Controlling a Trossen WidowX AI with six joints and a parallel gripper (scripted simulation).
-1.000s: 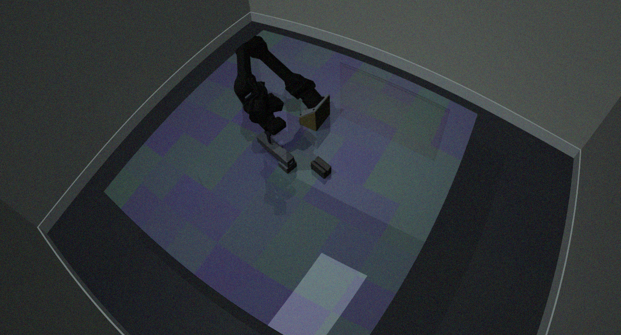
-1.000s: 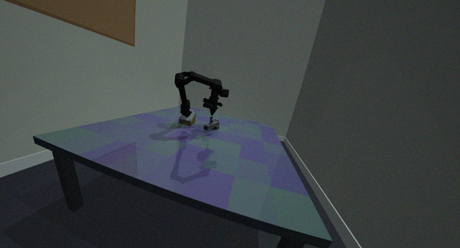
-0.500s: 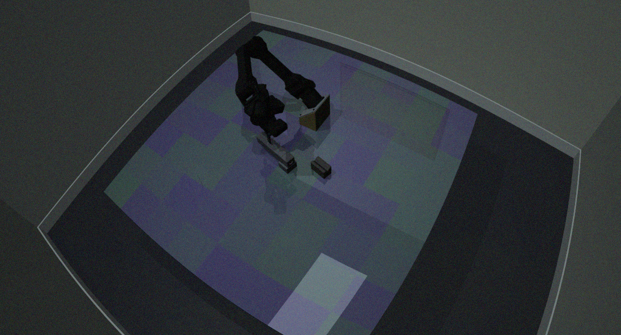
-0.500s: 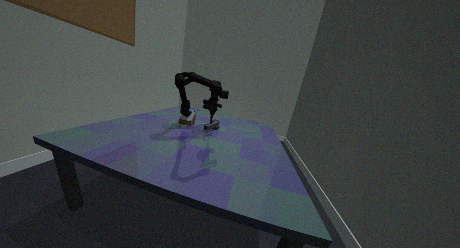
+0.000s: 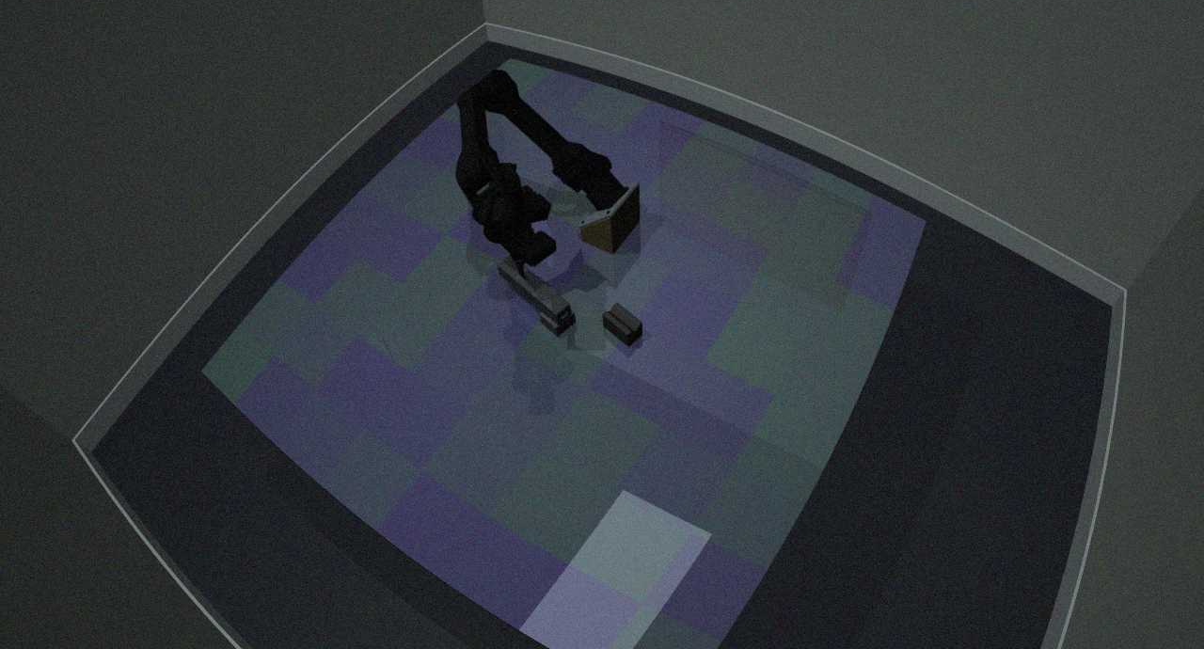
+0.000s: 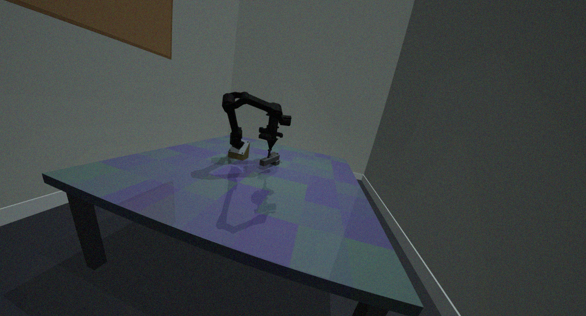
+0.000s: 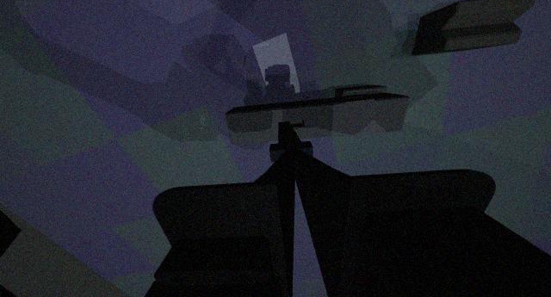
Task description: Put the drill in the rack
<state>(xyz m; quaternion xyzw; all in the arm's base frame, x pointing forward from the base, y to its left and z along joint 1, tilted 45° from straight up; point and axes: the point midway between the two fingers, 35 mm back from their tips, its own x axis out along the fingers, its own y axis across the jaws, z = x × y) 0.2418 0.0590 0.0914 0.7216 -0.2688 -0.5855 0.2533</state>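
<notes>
The dark key is 3 cm below my gripper tip. From my gripper tip the other things lie so: drill (8 cm below, 5 cm to the left); grey holder block (8 cm below, 3 cm to the left).
</notes>
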